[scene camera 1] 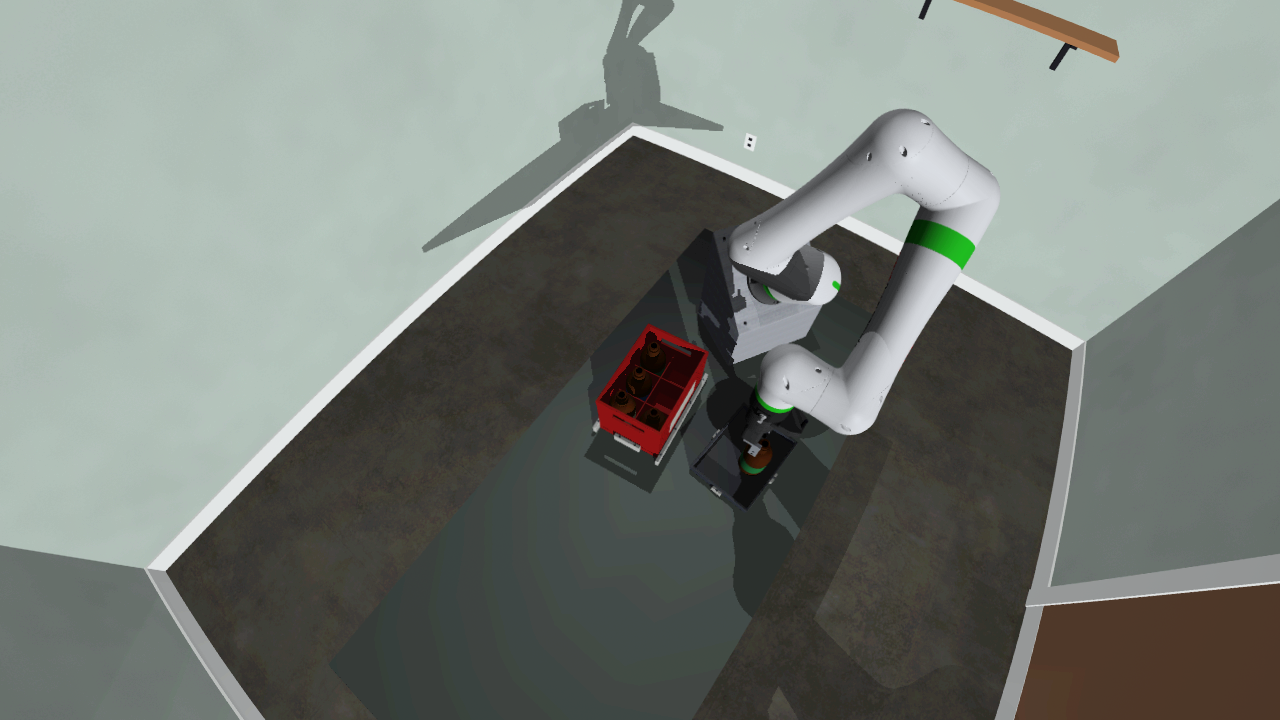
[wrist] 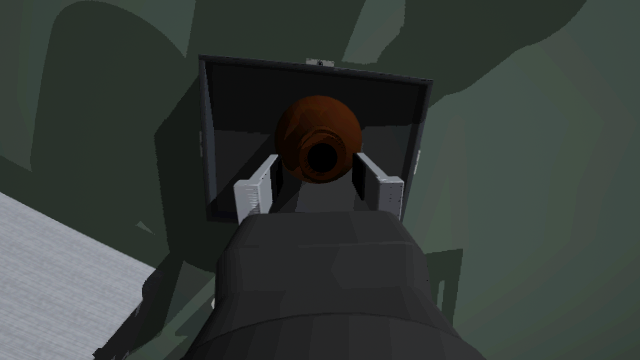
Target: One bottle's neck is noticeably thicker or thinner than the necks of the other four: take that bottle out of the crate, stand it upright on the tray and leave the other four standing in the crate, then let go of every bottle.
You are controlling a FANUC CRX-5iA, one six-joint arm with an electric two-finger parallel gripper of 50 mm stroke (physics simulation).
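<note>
A brown bottle with a green band stands upright in the dark tray; its open mouth faces the wrist camera. My gripper is open at the bottle's neck, with one finger on each side and a gap between each finger and the neck. The red crate stands left of the tray in the scene view. Brown bottles stand in it: one at the back, one in the middle, one near the front left and one at the front right.
The grey robot base stands behind the crate and tray. The crate's near long wall faces the tray across a narrow gap. The tray has raised walls around the bottle. Small light brackets sit at the outside of the crate.
</note>
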